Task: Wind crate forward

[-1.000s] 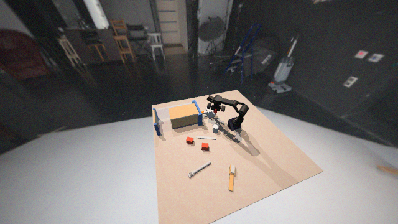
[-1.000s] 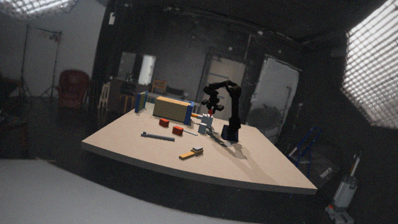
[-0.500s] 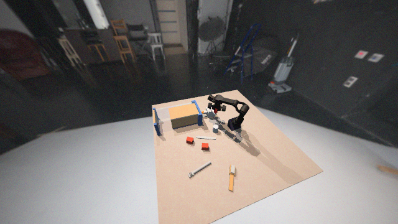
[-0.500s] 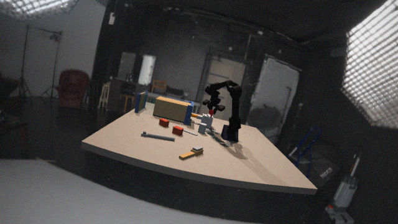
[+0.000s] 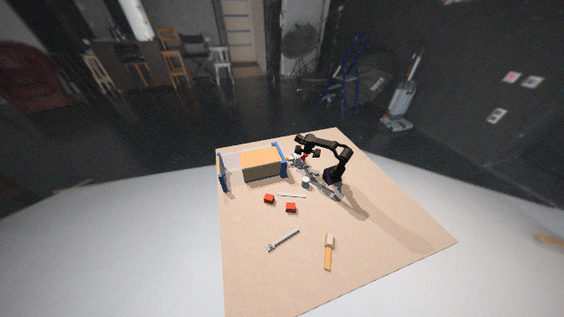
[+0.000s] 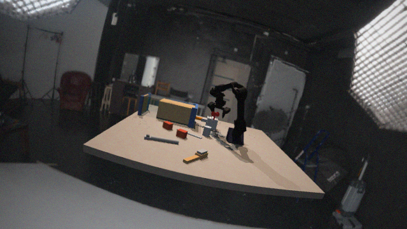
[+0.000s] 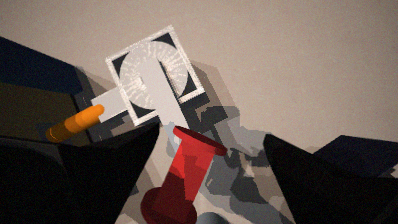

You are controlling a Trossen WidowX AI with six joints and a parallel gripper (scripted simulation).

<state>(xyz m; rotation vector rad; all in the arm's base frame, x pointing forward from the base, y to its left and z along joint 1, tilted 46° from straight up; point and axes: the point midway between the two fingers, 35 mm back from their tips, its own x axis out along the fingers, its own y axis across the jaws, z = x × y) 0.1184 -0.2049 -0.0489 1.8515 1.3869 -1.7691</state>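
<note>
The red knob is 3 cm ahead of my gripper tip and 1 cm to the left of it. From my gripper tip the other things lie so: grey winch: 9 cm to the right, 10 cm below; then blue steel frame: 17 cm ahead, 12 cm to the right, 3 cm below; then winch handle: 3 cm ahead, 3 cm to the right, 3 cm below.
</note>
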